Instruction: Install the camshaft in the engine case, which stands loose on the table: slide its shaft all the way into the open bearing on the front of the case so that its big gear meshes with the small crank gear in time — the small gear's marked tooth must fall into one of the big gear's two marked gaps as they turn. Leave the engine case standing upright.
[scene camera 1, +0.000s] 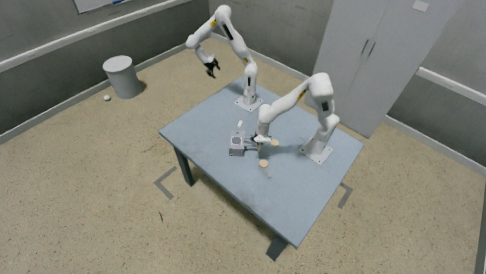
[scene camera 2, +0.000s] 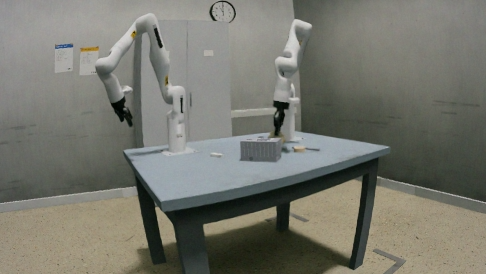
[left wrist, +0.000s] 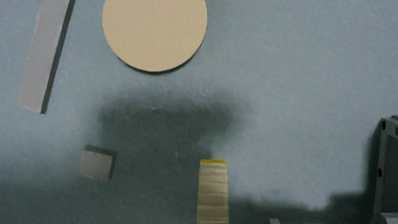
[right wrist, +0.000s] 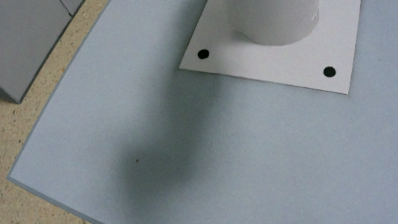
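Grey engine case (scene camera 2: 252, 149): 120 cm from the lens.
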